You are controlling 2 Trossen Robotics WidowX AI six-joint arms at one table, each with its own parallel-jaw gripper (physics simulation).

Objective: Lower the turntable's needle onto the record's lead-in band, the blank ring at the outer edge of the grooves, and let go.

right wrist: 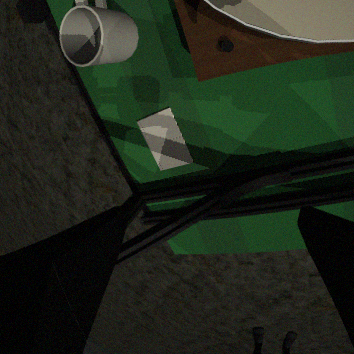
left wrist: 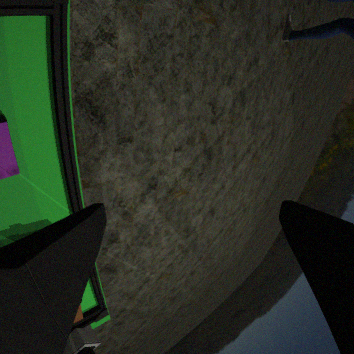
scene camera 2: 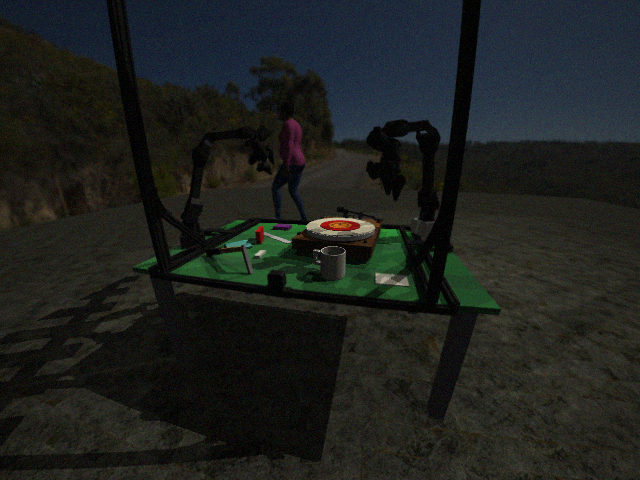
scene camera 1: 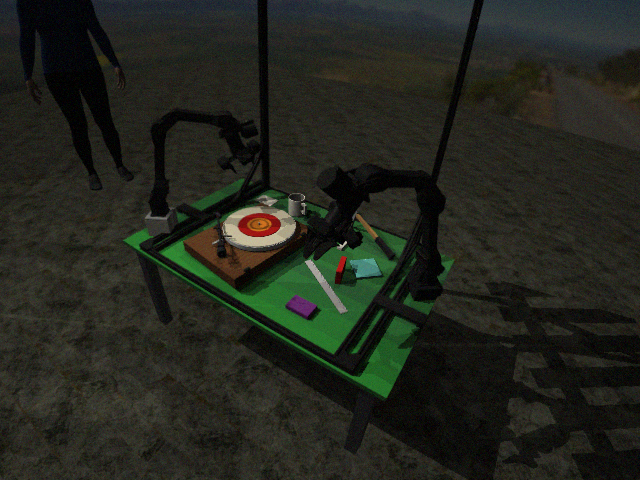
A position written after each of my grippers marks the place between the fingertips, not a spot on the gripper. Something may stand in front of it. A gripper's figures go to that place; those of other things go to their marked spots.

Scene:
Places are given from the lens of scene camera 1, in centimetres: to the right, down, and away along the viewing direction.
my left gripper (scene camera 1: 309, 258): -3, 5, 86
turntable (scene camera 1: 247, 256): -27, 6, 125

